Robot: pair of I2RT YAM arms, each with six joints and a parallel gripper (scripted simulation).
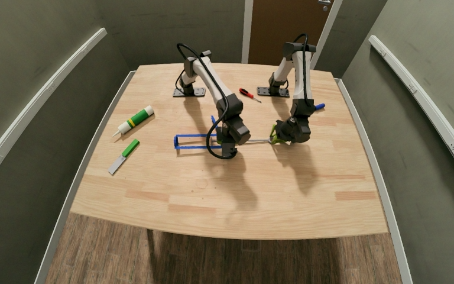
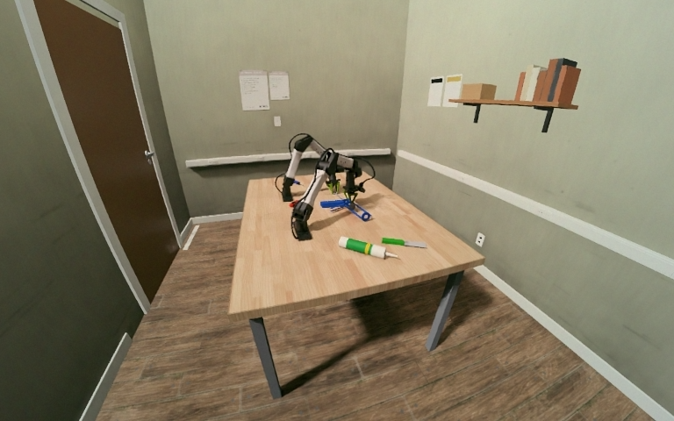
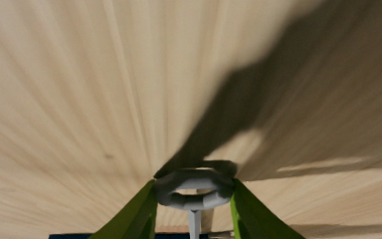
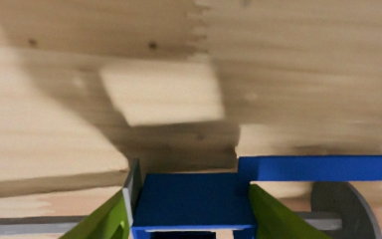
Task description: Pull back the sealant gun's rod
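Observation:
Now: the grey thumb plate 3 cm to the left of my right hand, 2 cm behind it and 1 cm below it. Also, from my right hand: green-handled scraper: 53 cm to the right, 6 cm ahead, 2 cm below; then white sealant tube: 53 cm to the right, 14 cm behind; then grey rod: 8 cm to the left, 2 cm behind, 1 cm below.

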